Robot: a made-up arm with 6 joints.
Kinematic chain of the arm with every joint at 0, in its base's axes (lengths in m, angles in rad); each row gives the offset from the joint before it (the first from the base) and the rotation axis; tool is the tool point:
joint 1: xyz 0 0 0.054 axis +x
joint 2: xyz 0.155 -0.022 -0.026 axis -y
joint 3: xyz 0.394 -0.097 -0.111 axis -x
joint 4: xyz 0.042 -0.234 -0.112 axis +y
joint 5: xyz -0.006 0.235 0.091 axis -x
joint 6: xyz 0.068 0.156 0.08 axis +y
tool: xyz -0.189 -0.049 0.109
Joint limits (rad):
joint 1: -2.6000..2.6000
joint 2: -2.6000..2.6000
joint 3: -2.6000..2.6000
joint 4: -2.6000..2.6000
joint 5: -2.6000..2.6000
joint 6: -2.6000..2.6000
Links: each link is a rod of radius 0.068 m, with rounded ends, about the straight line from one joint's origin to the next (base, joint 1, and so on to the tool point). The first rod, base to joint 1, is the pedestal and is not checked.
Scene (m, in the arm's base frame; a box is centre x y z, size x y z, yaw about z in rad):
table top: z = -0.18
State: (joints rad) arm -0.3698 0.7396 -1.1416 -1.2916 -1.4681 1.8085
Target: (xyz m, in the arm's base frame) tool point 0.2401 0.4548 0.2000
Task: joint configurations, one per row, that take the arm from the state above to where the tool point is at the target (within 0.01 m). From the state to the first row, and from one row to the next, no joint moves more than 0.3 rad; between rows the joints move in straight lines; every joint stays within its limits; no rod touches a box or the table.
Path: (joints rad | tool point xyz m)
1: -0.6623 0.8174 -0.9916 -1.2127 -1.3889 1.9410 | 0.4817 -0.2552 0.3474
2: -0.9549 0.8952 -0.8417 -1.1338 -1.3096 2.0735 | 0.4210 -0.0834 0.4675
3: -1.2474 0.9730 -0.6917 -1.0549 -1.2304 2.2059 | 0.3559 0.1310 0.4819
4: -1.5400 1.0508 -0.5418 -0.9761 -1.1511 2.3384 | 0.2933 0.3279 0.3842
5: -1.8325 1.1285 -0.3918 -0.8972 -1.0719 2.4709 | 0.2401 0.4548 0.2000

